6 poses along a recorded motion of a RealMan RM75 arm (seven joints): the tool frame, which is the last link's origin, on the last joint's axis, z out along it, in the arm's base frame.
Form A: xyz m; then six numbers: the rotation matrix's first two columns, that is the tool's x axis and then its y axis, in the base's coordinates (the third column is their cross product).
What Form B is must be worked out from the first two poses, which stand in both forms.
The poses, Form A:
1: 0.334 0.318 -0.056 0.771 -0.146 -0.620 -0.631 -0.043 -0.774
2: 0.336 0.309 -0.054 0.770 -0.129 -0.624 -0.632 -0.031 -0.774
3: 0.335 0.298 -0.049 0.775 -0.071 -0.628 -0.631 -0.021 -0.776
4: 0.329 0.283 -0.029 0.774 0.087 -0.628 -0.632 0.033 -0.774
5: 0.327 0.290 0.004 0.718 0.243 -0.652 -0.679 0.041 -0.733
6: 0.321 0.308 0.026 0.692 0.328 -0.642 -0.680 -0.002 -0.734
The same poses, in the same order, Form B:
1: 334 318 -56 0.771 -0.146 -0.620 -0.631 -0.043 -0.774
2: 336 309 -54 0.770 -0.129 -0.624 -0.632 -0.031 -0.774
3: 335 298 -49 0.775 -0.071 -0.628 -0.631 -0.021 -0.776
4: 329 283 -29 0.774 0.087 -0.628 -0.632 0.033 -0.774
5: 327 290 4 0.718 0.243 -0.652 -0.679 0.041 -0.733
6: 321 308 26 0.692 0.328 -0.642 -0.680 -0.002 -0.734
